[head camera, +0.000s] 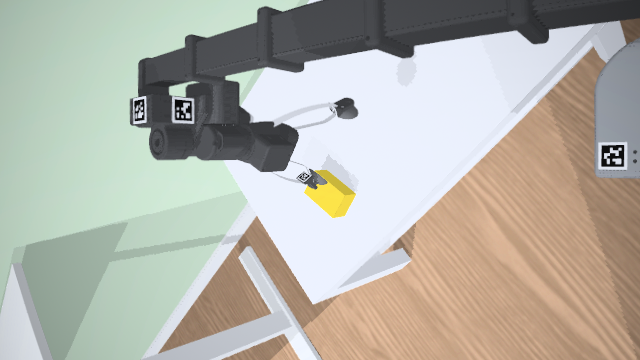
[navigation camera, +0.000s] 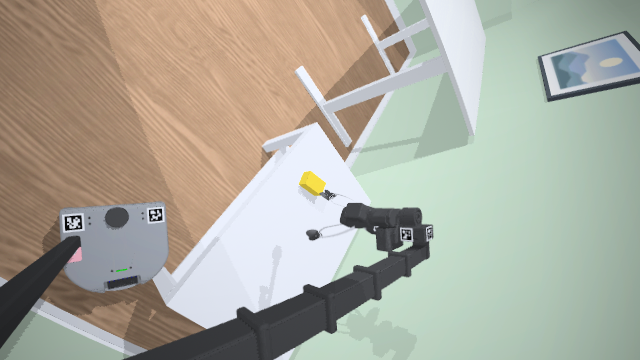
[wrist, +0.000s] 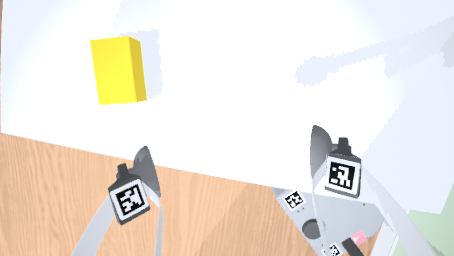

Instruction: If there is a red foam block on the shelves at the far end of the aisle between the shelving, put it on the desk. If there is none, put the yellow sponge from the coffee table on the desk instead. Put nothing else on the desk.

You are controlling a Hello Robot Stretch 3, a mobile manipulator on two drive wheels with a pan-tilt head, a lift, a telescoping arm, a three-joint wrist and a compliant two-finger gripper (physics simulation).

Labels:
The gripper point(head camera: 338, 145): 0.78 m from the lens. A yellow sponge point(head camera: 335, 198) is 1.00 m from the lens. A white coffee table point(head camera: 424, 122) is 0.93 m from the lens.

